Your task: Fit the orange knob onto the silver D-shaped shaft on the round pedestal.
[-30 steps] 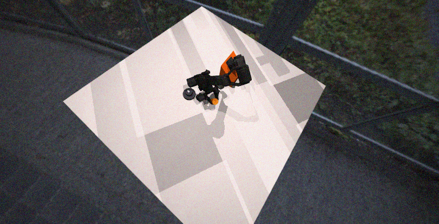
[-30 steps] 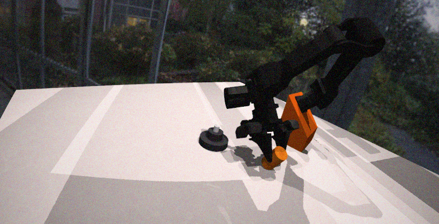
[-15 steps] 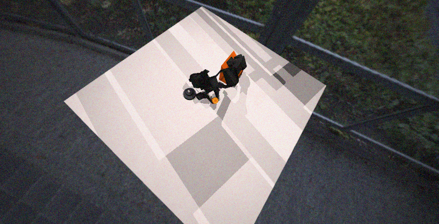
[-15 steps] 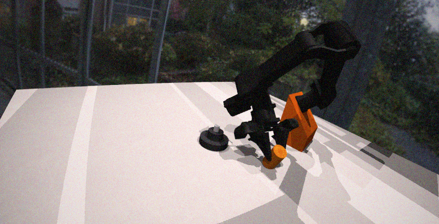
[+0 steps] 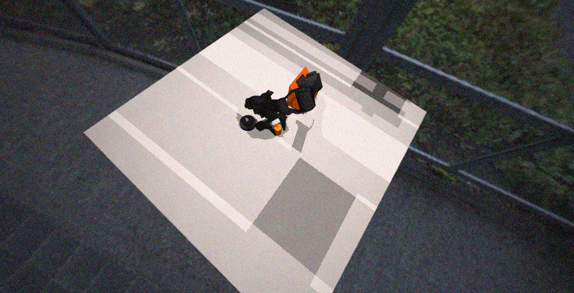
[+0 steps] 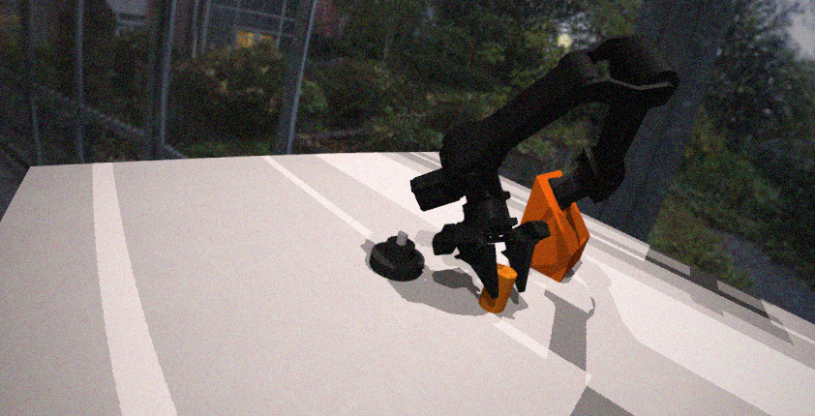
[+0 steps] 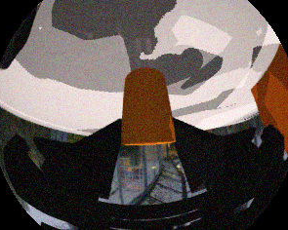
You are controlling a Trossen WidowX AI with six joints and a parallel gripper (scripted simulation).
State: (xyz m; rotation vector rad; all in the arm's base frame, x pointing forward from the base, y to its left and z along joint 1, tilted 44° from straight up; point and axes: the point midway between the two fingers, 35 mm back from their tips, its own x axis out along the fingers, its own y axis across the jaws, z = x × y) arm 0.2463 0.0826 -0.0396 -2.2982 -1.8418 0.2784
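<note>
Right now my gripper tip is 2 cm to the left of the orange knob, 1 cm below it and 1 cm past it. Also, from my gripper tip: pedestal (17 cm to the right, 5 cm ahead).
</note>
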